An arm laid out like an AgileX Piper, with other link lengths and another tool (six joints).
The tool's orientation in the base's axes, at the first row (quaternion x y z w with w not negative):
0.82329 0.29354 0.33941 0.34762
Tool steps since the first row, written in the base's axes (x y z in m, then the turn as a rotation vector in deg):
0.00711 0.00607 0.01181 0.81 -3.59 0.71
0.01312 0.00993 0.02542 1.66 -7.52 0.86
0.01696 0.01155 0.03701 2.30 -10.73 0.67
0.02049 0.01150 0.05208 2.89 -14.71 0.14
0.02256 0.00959 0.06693 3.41 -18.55 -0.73
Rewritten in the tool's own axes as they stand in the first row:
0.01280 0.00731 -0.00308 -1.85 2.85 1.58
0.02400 0.01704 -0.00712 -4.11 5.48 3.62
0.03157 0.02599 -0.01091 -6.11 7.37 5.40
0.03899 0.03852 -0.01615 -8.81 9.44 7.62
0.04412 0.05161 -0.02170 -11.57 11.15 9.91

